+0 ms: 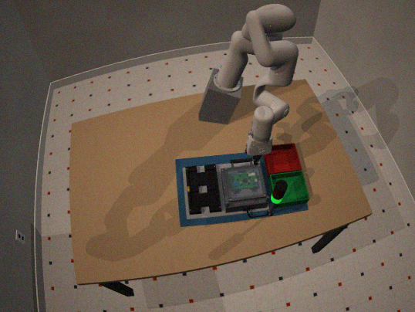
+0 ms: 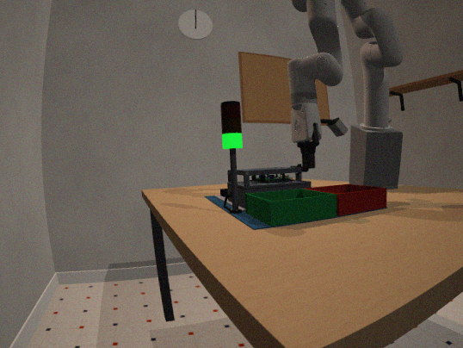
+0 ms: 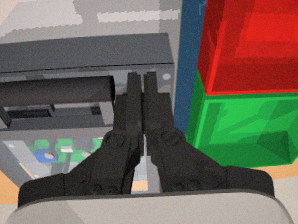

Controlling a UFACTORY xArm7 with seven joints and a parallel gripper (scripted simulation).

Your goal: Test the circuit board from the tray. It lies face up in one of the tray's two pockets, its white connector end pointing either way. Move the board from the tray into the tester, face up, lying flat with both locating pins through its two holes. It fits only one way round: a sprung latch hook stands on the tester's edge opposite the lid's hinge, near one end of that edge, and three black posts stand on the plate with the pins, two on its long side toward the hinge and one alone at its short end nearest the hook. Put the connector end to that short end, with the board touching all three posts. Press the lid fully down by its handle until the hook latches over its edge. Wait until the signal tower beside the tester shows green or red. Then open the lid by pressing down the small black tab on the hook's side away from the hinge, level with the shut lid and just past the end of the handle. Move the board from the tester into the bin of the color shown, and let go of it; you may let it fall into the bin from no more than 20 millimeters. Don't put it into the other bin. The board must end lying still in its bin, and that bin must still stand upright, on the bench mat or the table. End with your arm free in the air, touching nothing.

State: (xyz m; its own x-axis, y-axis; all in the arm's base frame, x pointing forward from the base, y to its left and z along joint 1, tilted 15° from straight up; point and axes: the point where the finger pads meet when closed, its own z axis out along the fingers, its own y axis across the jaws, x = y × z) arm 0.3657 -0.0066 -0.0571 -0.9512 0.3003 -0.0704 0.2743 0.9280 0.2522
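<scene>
Now: the latch hook 20 mm ahead of my hand, 10 mm to the right of it and 20 mm below it. Also, from my hand: red bin (20 mm ahead, 140 mm to the left, 100 mm below); tester lid (70 mm ahead, 90 mm to the right, 20 mm below); green circuit board (60 mm ahead, 80 mm to the right, 40 mm below).
</scene>
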